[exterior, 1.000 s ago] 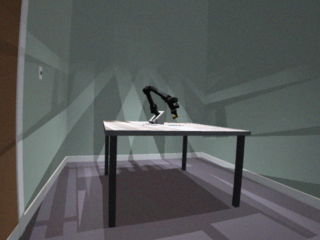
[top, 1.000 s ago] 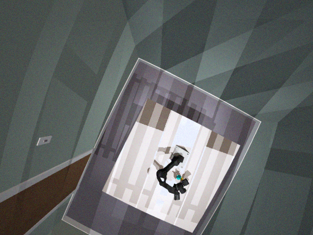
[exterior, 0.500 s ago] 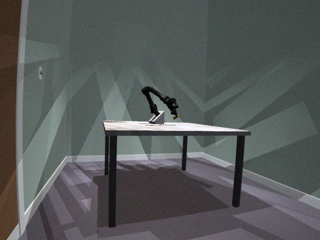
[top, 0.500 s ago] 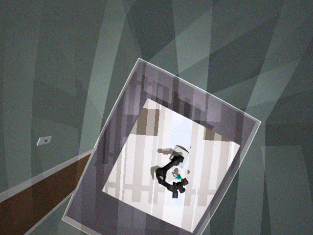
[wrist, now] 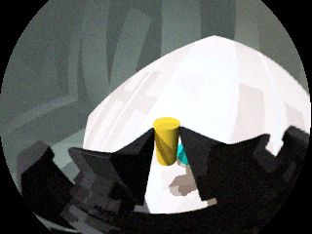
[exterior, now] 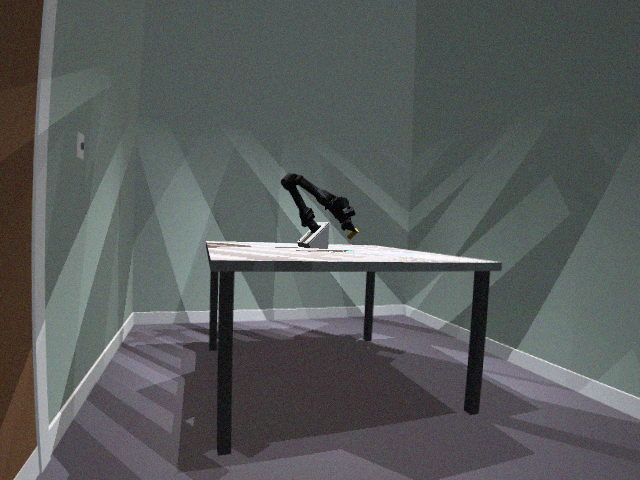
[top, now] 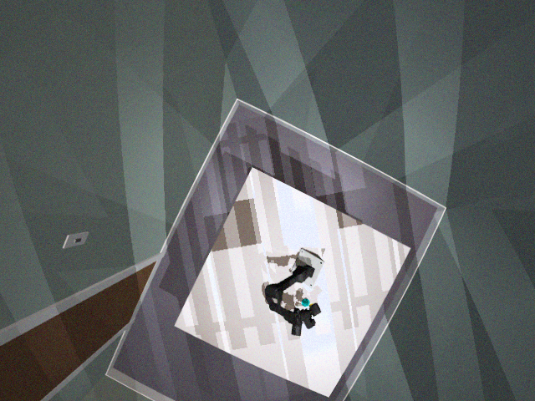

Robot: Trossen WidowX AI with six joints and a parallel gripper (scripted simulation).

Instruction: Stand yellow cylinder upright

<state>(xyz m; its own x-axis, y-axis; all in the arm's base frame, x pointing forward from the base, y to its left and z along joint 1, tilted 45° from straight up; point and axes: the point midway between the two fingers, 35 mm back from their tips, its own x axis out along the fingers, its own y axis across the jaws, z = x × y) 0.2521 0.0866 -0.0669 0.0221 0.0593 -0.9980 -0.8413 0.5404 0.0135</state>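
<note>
The cyan circle lies 120 mm below my gripper tip and 40 mm to the right of it. Round my gripper tip: yellow cylinder: 20 mm below, 10 mm to the right, 10 mm behind.
</note>
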